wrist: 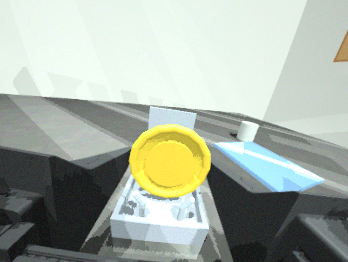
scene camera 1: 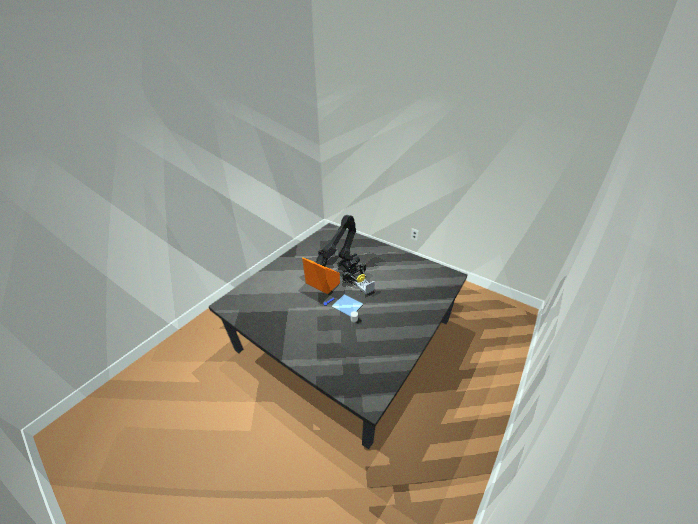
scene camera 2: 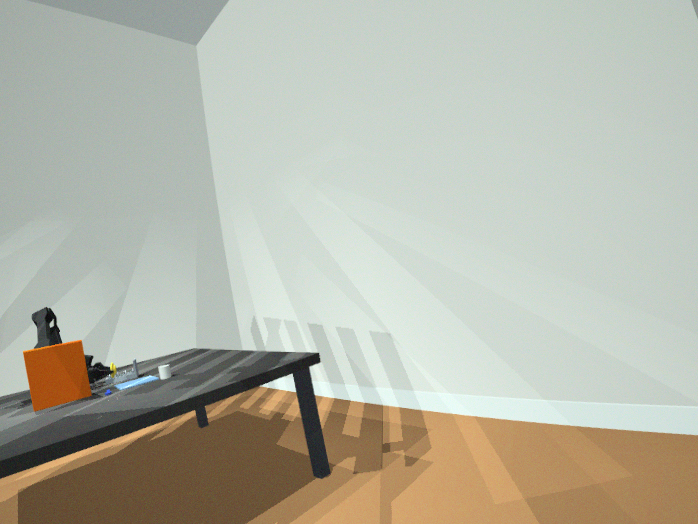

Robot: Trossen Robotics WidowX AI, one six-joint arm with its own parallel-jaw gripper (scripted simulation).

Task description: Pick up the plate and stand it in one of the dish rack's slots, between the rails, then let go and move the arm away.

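Yellow plate: held by my gripper. The scene also contains a grey dish rack and a light blue mat.
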